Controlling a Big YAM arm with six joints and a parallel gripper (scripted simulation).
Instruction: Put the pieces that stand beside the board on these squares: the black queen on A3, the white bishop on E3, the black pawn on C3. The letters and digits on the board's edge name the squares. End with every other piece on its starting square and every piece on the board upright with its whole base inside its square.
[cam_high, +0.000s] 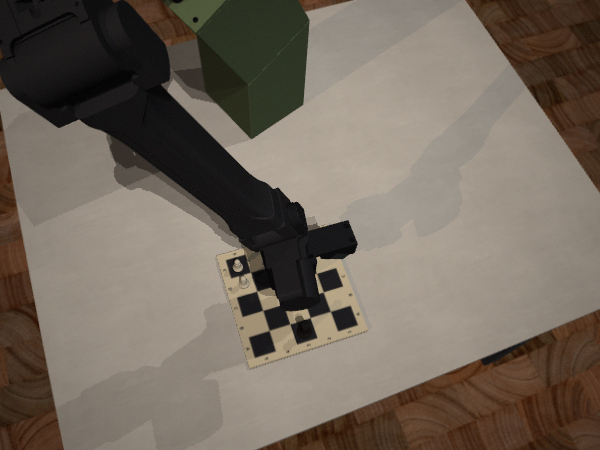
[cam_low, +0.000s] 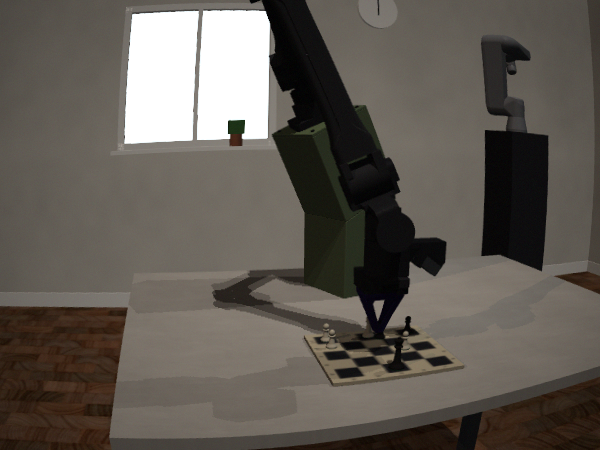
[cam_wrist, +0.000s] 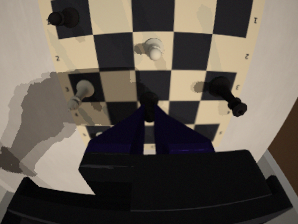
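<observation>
Now: the chessboard 50 mm below my hand, 10 mm to the left of it and 10 mm ahead of it. The rest, counted from my hand: black queen (80 mm ahead, 20 mm below); white bishop (70 mm behind, 20 mm below, 10 mm to the left).
</observation>
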